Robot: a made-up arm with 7 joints.
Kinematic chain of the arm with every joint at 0, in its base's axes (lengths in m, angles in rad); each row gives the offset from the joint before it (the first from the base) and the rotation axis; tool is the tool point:
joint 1: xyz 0 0 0.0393 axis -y
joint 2: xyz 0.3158 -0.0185 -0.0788 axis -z
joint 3: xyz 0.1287 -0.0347 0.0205 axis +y
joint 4: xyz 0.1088 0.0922 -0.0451 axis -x
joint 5: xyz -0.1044 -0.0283 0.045 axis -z
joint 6: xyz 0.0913 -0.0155 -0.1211 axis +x
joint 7: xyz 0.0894 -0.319 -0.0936 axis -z
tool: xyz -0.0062 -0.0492 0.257
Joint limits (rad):
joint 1: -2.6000..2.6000
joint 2: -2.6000..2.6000
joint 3: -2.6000..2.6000
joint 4: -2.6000..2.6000
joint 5: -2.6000..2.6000
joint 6: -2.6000..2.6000
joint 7: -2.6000..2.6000
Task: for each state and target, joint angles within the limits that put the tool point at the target. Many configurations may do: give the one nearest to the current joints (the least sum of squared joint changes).
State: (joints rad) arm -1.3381 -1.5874 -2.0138 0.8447 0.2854 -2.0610 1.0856
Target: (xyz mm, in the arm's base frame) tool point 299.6 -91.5 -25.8
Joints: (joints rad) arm -1.2596 -1.9062 -2.3009 0.8636 0.7575 -2.3544 0.9945
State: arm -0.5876 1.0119 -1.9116 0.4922 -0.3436 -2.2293 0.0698
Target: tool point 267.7 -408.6 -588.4
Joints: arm -1.0514 1.5831 -1.7832 0.7150 -0.6265 -2.4017 0.1526
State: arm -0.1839 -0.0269 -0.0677 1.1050 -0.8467 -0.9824 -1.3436
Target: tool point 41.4 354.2 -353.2
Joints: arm -0.6551 -0.3947 0.1585 1.4280 -1.0918 -1.4646 -1.3717
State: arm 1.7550 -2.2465 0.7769 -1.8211 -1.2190 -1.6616 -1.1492
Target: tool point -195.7 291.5 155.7
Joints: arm 2.0229 -2.4358 0.9651 -1.5155 -1.0008 -1.7747 -1.1718
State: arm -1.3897 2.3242 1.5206 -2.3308 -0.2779 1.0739 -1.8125
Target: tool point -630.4 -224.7 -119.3
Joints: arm -2.0637 2.3948 1.5330 -2.2272 -0.7304 0.5815 -1.8677
